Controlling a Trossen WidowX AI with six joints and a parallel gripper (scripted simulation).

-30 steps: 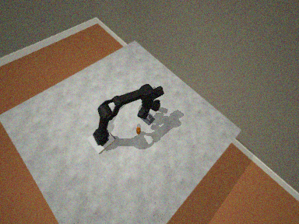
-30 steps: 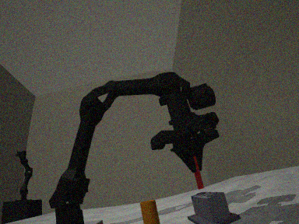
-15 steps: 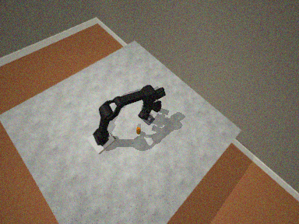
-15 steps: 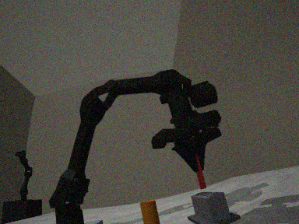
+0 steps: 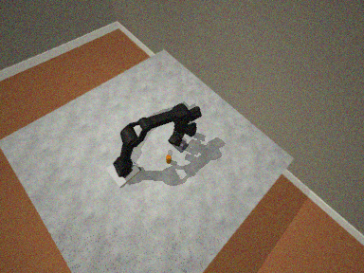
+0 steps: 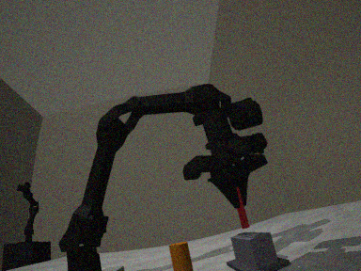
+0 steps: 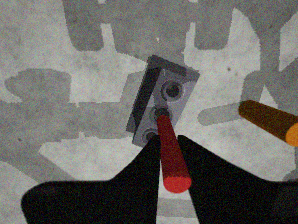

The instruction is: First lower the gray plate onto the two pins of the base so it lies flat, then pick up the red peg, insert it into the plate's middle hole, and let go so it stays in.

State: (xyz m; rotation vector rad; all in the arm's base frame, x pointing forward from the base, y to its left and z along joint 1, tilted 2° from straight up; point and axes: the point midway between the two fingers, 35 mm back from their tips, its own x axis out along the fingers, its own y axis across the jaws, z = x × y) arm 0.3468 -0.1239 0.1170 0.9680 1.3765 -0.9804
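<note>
The gray plate is 7 cm below my gripper tip. Also, from my gripper tip: red peg right at my gripper tip; small orange block 13 cm behind, 3 cm to the right, 7 cm below; dark flat base 11 cm below.
</note>
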